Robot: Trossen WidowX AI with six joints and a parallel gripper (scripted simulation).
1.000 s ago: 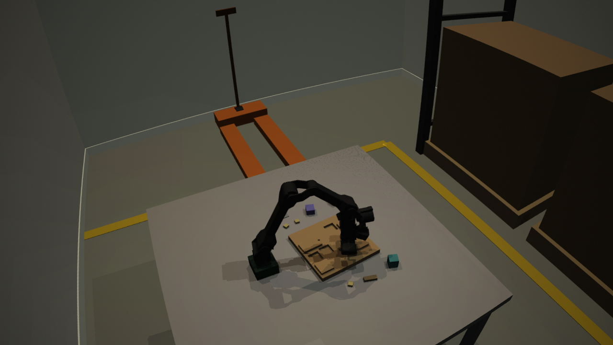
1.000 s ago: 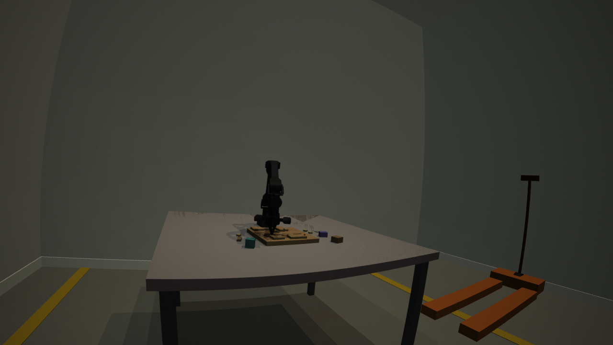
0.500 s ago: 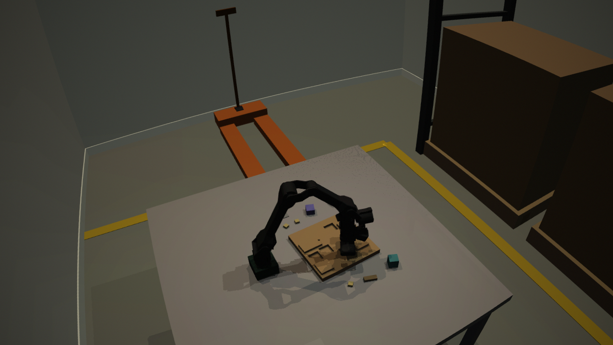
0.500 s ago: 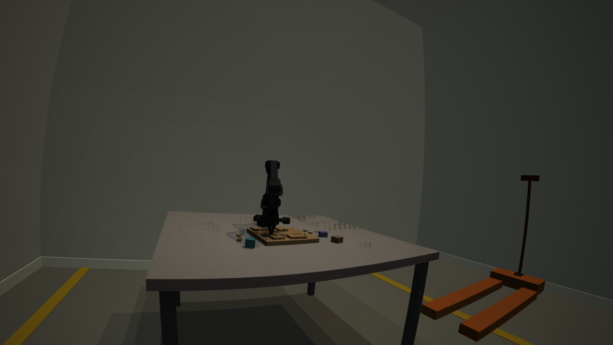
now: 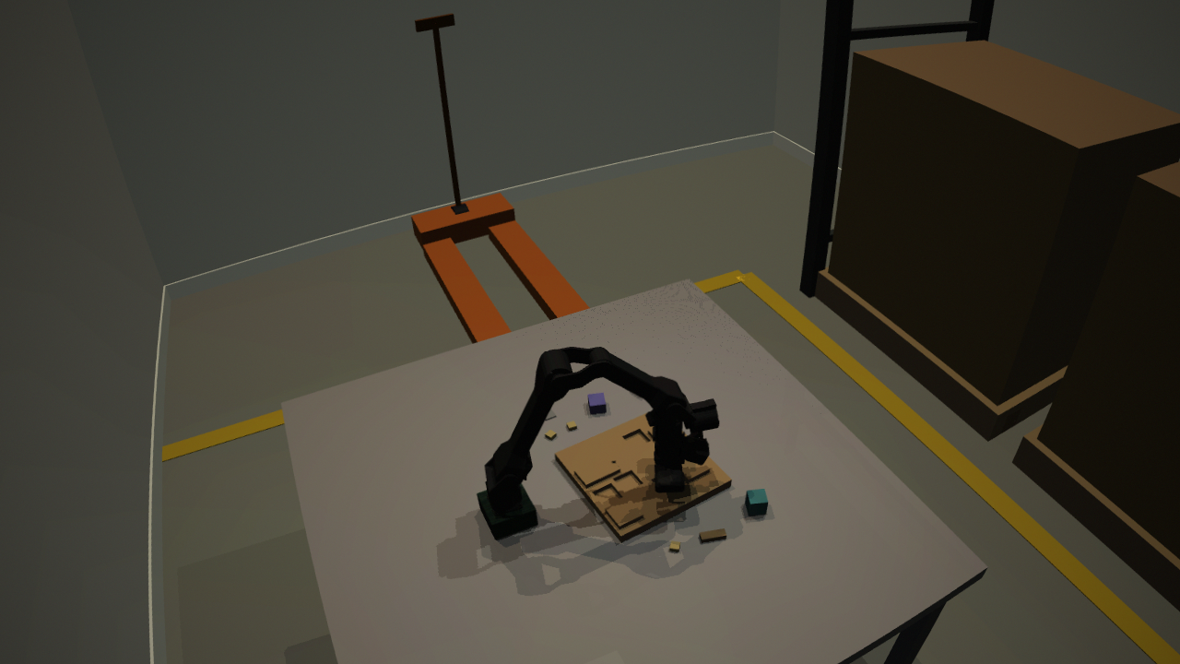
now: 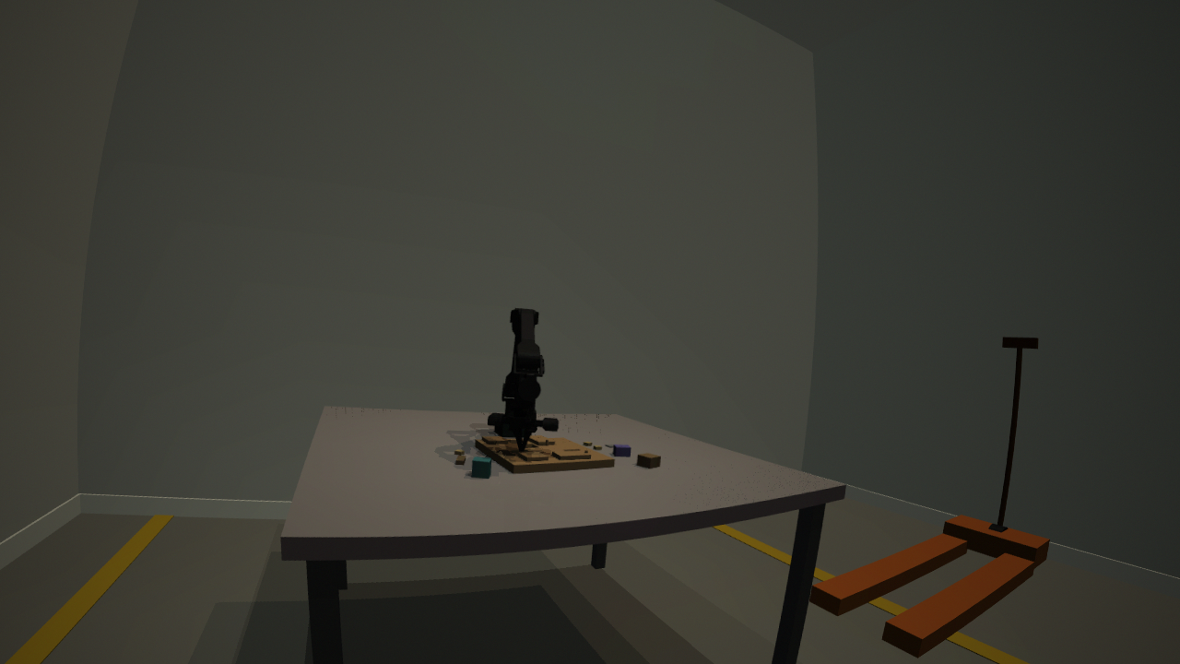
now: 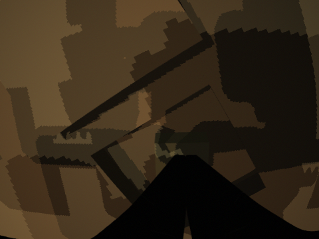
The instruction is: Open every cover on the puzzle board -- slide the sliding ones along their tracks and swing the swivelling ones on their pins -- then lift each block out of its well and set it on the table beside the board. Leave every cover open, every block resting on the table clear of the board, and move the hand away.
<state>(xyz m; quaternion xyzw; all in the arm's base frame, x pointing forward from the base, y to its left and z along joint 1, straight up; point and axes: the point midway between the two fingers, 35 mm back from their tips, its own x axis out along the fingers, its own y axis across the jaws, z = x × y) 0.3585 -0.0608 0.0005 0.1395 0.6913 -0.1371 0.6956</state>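
My gripper tip is 30 mm past the wooden puzzle board and 50 mm to the right of it. From my gripper tip the other things lie so: purple block 40 mm behind, 320 mm to the left, 10 mm below; teal block 150 mm ahead, 140 mm to the right; small flat brown piece 30 mm ahead, 170 mm to the right, 10 mm below.
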